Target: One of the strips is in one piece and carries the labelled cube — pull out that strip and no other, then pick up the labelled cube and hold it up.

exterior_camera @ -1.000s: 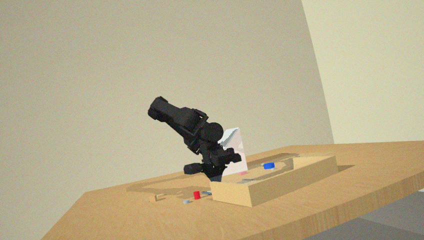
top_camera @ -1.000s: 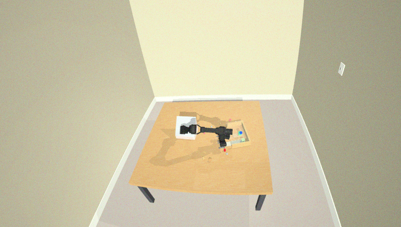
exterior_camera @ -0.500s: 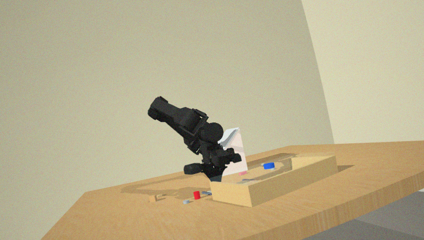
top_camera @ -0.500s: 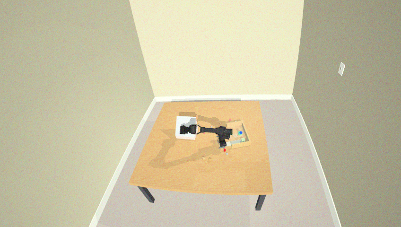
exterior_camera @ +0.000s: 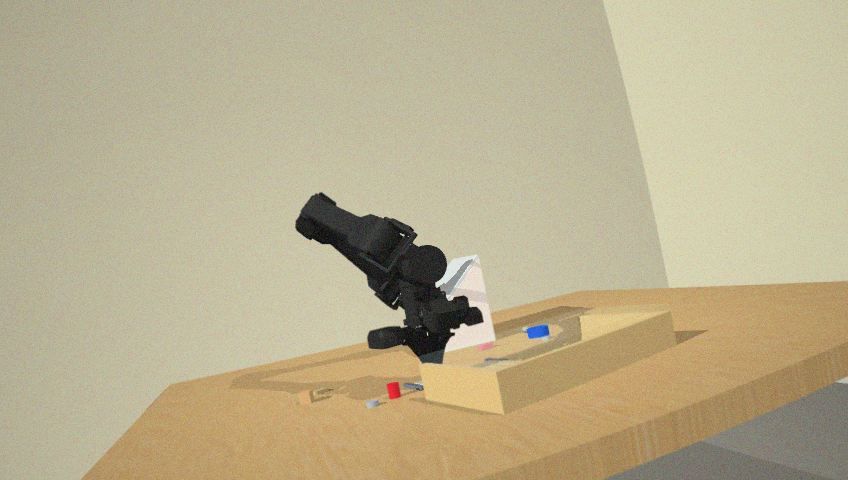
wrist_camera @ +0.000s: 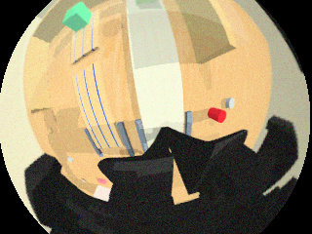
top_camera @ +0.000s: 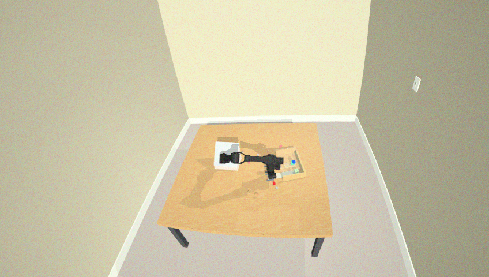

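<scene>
Now: gripper tip 21 cm short of the light green labelled cube, 5 cm to the right of it and 2 cm below it. Also, from my gripper tip: tan cube 10 cm behind, 21 cm to the right; then blue disc 18 cm ahead, 11 cm to the left, 6 cm above; then red cylinder 3 cm ahead, 8 cm to the right, 1 cm above.
</scene>
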